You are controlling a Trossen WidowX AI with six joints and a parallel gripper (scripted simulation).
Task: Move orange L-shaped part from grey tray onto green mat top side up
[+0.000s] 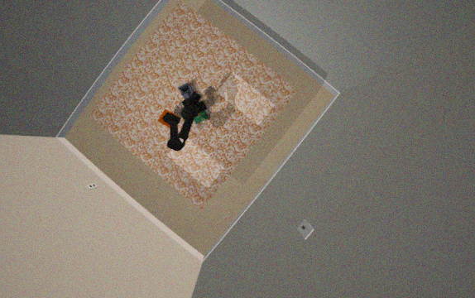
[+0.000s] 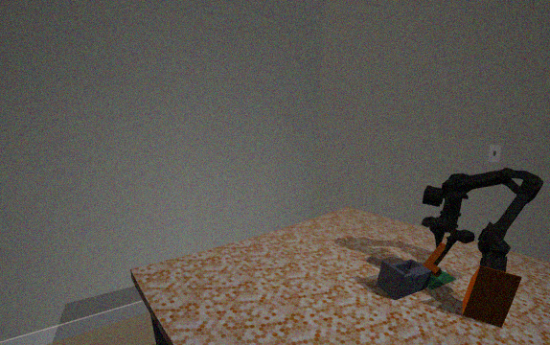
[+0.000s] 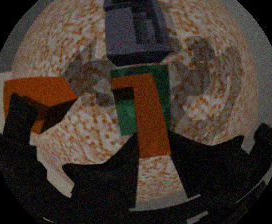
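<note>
Now: gripper tip 4 cm to the right of the orange L-shaped part and 3 cm above it. From my gripper tip the other things lie so: green mat (11 cm below, 2 cm to the left, 1 cm ahead).
</note>
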